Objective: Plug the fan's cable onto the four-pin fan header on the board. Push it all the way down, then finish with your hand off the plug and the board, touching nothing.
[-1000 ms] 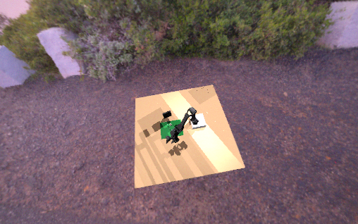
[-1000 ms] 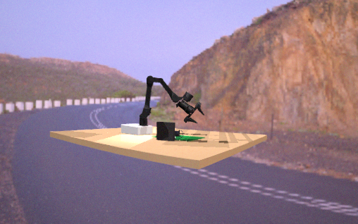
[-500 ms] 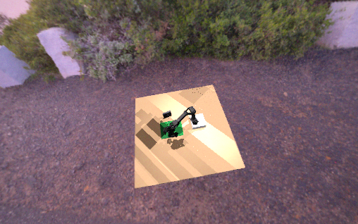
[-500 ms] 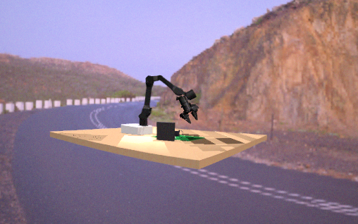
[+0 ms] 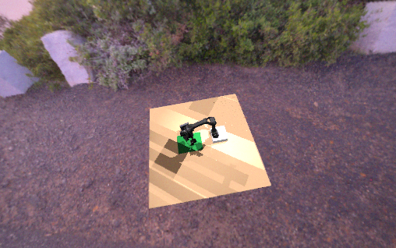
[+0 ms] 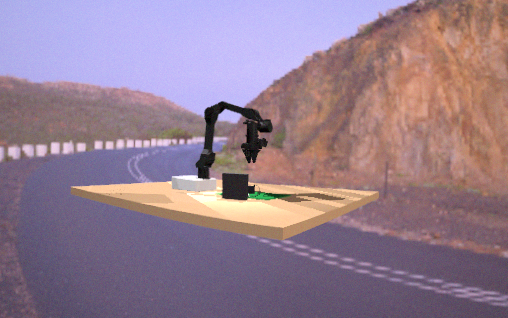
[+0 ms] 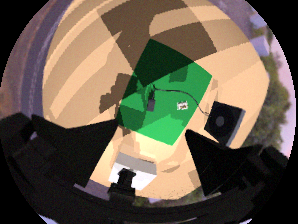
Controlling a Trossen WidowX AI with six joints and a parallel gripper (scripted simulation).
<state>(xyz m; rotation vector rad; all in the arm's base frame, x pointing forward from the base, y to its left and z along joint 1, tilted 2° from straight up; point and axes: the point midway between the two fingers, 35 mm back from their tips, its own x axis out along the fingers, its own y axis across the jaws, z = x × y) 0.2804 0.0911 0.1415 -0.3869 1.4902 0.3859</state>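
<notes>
Right now my gripper tip is 14 cm above the dark fan plug. Round my gripper tip: green board 17 cm below, 4 cm ahead, 2 cm to the right; then black fan 21 cm to the right, 11 cm ahead, 10 cm below.
</notes>
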